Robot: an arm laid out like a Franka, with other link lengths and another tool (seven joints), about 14 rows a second.
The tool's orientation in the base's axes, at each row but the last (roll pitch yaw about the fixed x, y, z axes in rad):
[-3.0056, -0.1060, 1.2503]
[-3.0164, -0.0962, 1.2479]
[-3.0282, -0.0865, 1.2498]
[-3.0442, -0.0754, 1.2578]
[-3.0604, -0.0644, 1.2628]
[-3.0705, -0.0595, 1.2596]
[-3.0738, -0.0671, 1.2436]
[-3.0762, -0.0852, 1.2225]
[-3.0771, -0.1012, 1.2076]
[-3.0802, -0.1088, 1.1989]
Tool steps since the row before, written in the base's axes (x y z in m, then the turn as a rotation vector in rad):
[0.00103, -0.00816, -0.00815, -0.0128, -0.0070, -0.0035]
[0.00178, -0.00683, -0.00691, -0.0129, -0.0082, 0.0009]
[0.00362, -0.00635, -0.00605, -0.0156, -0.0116, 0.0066]
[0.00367, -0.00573, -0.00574, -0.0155, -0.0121, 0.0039]
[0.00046, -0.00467, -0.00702, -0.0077, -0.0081, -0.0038]
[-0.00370, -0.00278, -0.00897, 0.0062, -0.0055, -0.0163]
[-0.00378, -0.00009, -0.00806, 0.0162, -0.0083, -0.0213]
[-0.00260, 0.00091, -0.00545, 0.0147, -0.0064, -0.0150]
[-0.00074, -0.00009, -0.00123, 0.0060, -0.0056, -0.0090]
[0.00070, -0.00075, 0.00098, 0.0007, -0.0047, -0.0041]
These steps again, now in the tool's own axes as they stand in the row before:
[-0.00824, 0.00451, 0.00677, -0.0110, -0.0095, 0.0037]
[-0.00655, 0.00461, 0.00578, -0.0117, -0.0098, -0.0008]
[-0.00539, 0.00604, 0.00495, -0.0153, -0.0120, -0.0066]
[-0.00474, 0.00576, 0.00486, -0.0159, -0.0115, -0.0040]
[-0.00475, 0.00239, 0.00656, -0.0103, -0.0046, 0.0035]
[-0.00431, -0.00204, 0.00890, -0.0043, 0.0087, 0.0155]
[-0.00184, -0.00300, 0.00818, -0.0041, 0.0194, 0.0198]
[-0.00050, -0.00239, 0.00560, -0.0023, 0.0169, 0.0138]
[-0.00047, -0.00058, 0.00123, -0.0040, 0.0081, 0.0081]
[-0.00034, 0.00086, -0.00108, -0.0045, 0.0026, 0.0035]

